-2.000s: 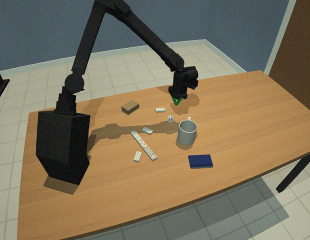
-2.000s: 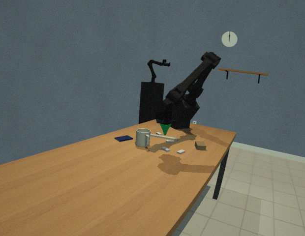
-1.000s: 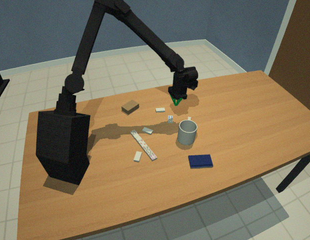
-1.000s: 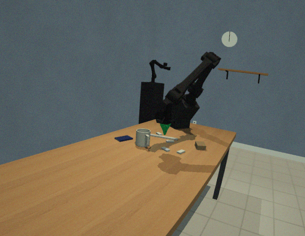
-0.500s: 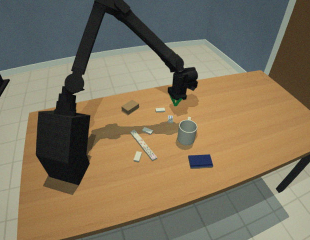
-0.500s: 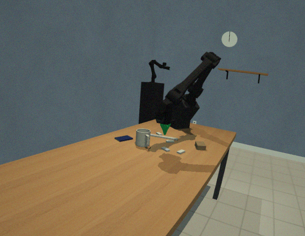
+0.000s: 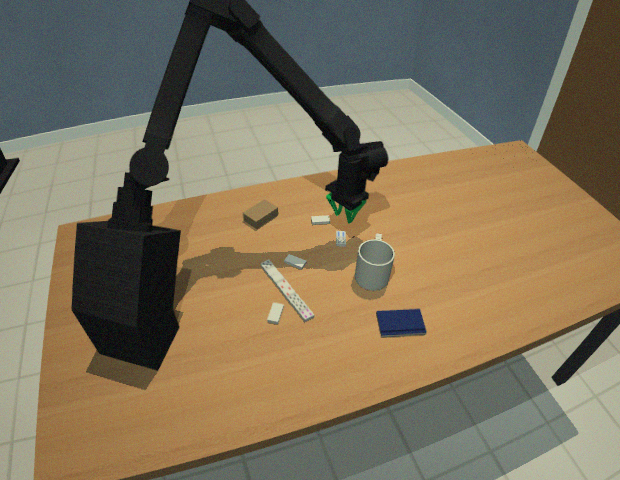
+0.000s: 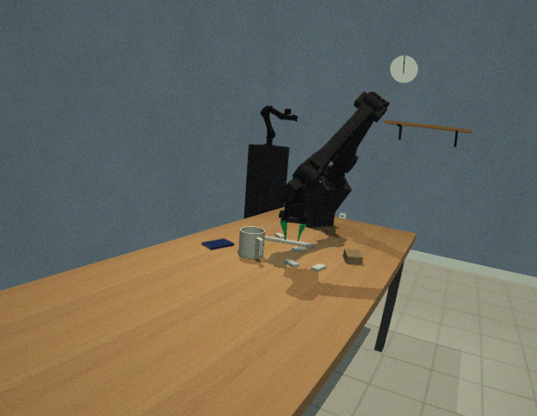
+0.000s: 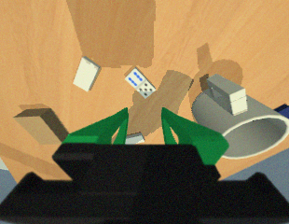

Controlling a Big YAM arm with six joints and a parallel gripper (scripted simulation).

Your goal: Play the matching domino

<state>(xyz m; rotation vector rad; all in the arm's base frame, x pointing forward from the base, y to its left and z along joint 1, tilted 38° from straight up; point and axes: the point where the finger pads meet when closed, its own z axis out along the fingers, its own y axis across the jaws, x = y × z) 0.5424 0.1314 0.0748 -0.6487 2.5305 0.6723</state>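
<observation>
Now: hand 40 mm past the grey tile, 100 mm to the right of it and 90 mm above it. The rest, counted from my hand: brown block (220 mm behind, 150 mm to the left, 80 mm below).
</observation>
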